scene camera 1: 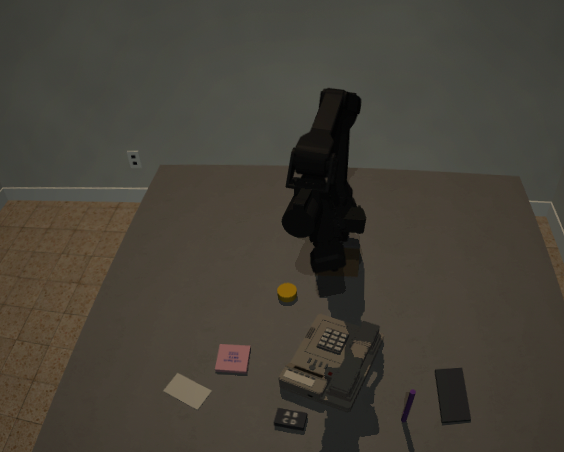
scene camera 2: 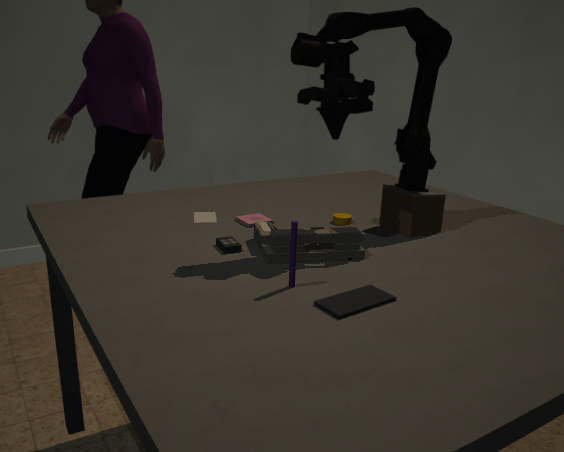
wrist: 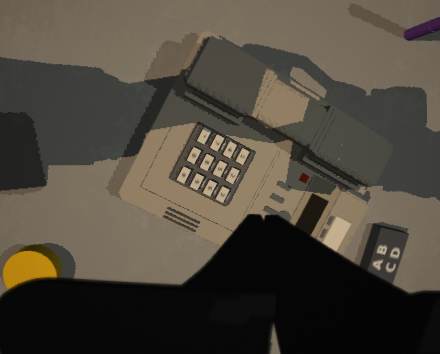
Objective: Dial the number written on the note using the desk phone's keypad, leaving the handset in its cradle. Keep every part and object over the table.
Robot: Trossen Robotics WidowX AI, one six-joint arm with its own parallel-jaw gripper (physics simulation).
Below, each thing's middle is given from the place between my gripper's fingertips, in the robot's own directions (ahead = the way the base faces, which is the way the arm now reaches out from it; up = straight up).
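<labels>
The desk phone (scene camera 1: 311,371) is 70 mm ahead of my hand, 10 mm to the left of it and 230 mm below it. I see that the cream paper (scene camera 1: 191,393) is a good way ahead of my hand, far to the right of it and far below it. As for the keypad (wrist: 192,142), my hand is 20 mm short of it and 230 mm above it.
</labels>
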